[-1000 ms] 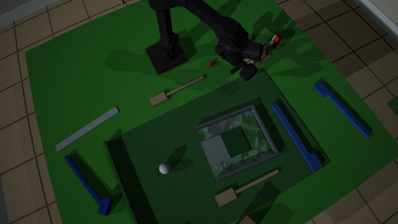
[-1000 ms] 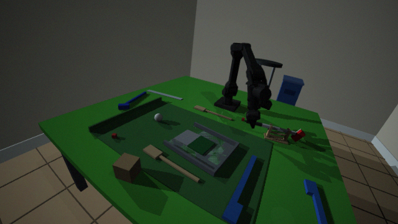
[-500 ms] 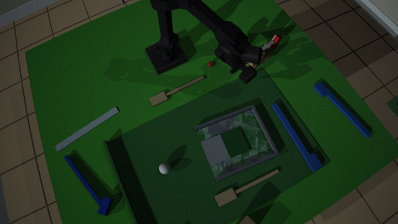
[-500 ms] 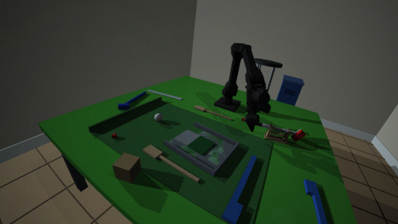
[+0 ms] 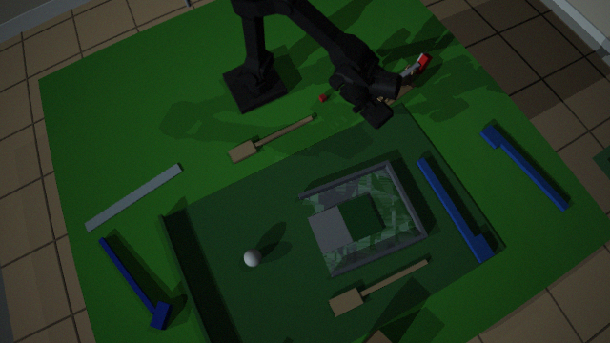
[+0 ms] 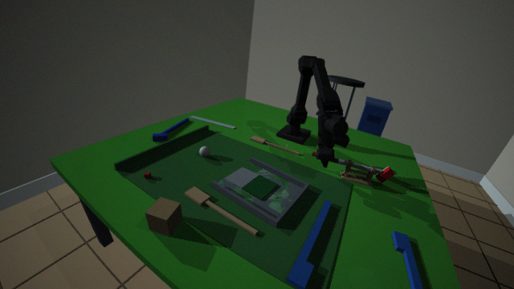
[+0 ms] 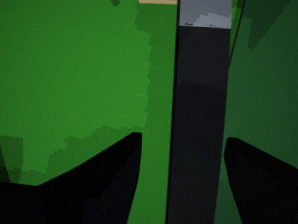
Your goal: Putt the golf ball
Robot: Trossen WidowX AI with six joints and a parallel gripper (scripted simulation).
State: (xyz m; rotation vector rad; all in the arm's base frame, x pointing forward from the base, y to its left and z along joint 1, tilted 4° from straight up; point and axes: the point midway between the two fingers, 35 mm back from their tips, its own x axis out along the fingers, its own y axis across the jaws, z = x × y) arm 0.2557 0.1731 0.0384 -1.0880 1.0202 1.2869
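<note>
Now: gripper tip 13 cm to the right of the wooden stand. Round my gripper tip: tan block (48 cm ahead, 37 cm to the right); then white golf ball (14 cm ahead, 47 cm to the right, 1 cm below).
</note>
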